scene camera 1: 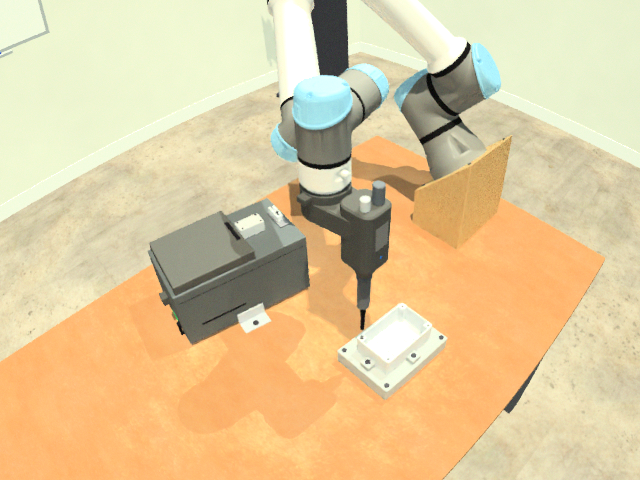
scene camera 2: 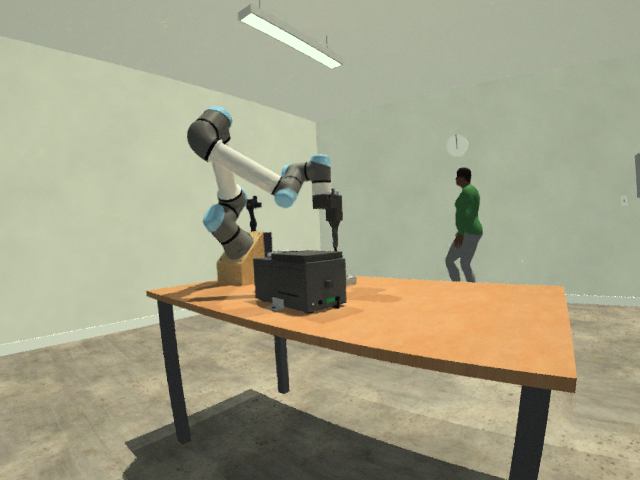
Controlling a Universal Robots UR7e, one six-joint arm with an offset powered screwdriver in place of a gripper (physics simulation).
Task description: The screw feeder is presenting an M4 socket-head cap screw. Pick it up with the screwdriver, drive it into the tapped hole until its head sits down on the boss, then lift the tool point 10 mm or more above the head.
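My screwdriver [scene camera 1: 362,327] [scene camera 2: 335,249] points straight down, its black bit tip a little above the left corner of the white open box. No screw shows on the bit, which looks bare. A small dark round spot like a screw head [scene camera 1: 361,337] sits on the corner boss just below the tip, darker than the marks on the other corners; the gap looks small. The white box [scene camera 1: 379,347] stands on a pale grey base plate [scene camera 1: 356,362]. The dark grey screw feeder [scene camera 1: 248,284] [scene camera 2: 299,281] stands left of the tool in scene camera 1; whether its outlet holds a screw cannot be made out.
A wooden angled mount [scene camera 1: 454,206] [scene camera 2: 231,271] carries the arm's base at the back of the orange table [scene camera 1: 491,289] [scene camera 2: 454,320]. A small metal bracket [scene camera 1: 254,316] [scene camera 2: 277,303] stands against the feeder's side. A person in green [scene camera 2: 467,209] is beyond the table.
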